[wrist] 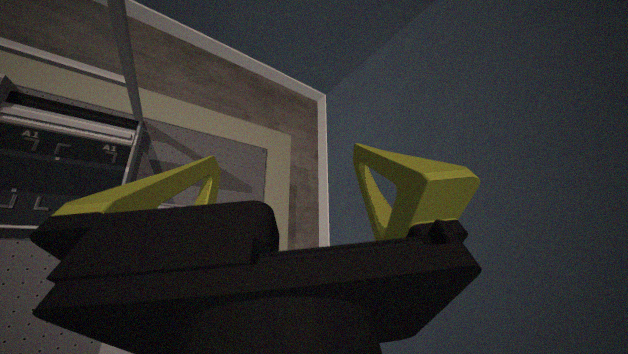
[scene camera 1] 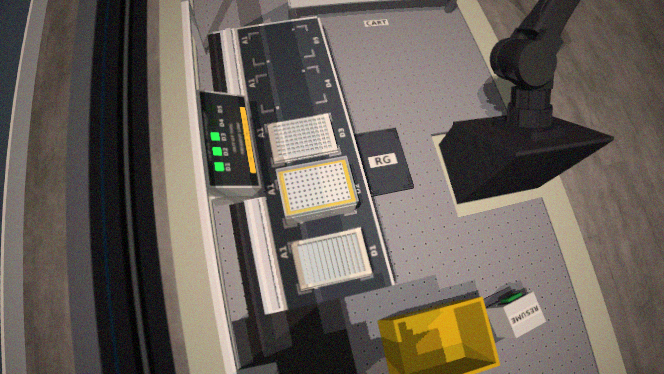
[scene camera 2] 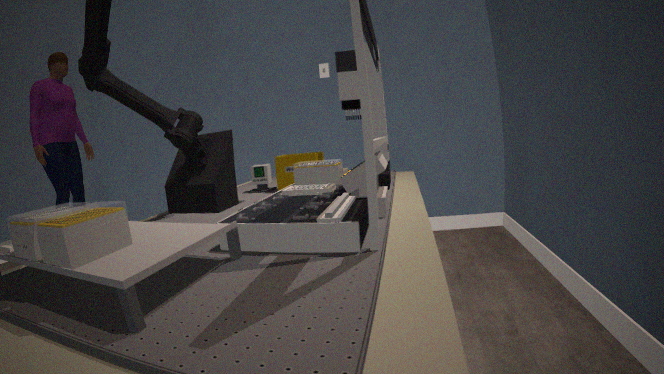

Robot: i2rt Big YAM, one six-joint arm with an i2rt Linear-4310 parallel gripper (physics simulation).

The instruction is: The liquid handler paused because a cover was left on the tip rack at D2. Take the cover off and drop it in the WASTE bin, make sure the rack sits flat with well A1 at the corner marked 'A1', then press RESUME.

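Frame: origin at the arm's base, x right, y back, z down, level; centimetres.
Seen in the pictures: gripper, fingertip midpoint: [wrist: 286,157]; arm's base, origin of the base link: [scene camera 1: 528,130] [scene camera 2: 199,155].
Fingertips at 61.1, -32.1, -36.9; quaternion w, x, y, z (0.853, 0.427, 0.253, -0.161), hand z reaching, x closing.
Offsets run from my fingertips to a thing's middle, as dx, dy, dz. "pt": to the spot under its first point.
The tip rack [scene camera 1: 320,186] [scene camera 2: 318,175] with a yellow-edged, dotted top stands at D2, between the D1 and D3 labware. It looks level. A clear cover {-60.5, -8.6, +43.5} [scene camera 2: 318,162] shows faintly over its top in the second scene view. The 'A1' mark {pt -56.8, -16.4, +49.3} [scene camera 1: 271,188] is beside the rack; well A1 cannot be made out. The yellow WASTE bin {-92.2, +4.8, +47.8} [scene camera 1: 452,327] [scene camera 2: 286,176] stands beside the RESUME box {-92.7, +21.6, +49.3} [scene camera 1: 528,315] [scene camera 2: 261,174], which has a green button {-89.7, +21.3, +46.6} [scene camera 1: 511,298]. My gripper [wrist: 286,157] is open and empty, raised away from the rack; neither scene view shows its fingers.
A ridged reservoir {-72.9, -9.1, +47.7} [scene camera 1: 332,257] is at D1 and a white plate {-48.1, -8.2, +48.6} [scene camera 1: 303,137] at D3. A status panel {pt -49.3, -22.5, +42.3} [scene camera 1: 227,145] stands beside the deck. The second scene view shows a raised shelf [scene camera 2: 165,240] with yellow-topped racks {+7.1, +15.4, +45.5} [scene camera 2: 95,240], an upright post {-16.4, -25.9, +30.9} [scene camera 2: 369,150] and a person [scene camera 2: 56,112].
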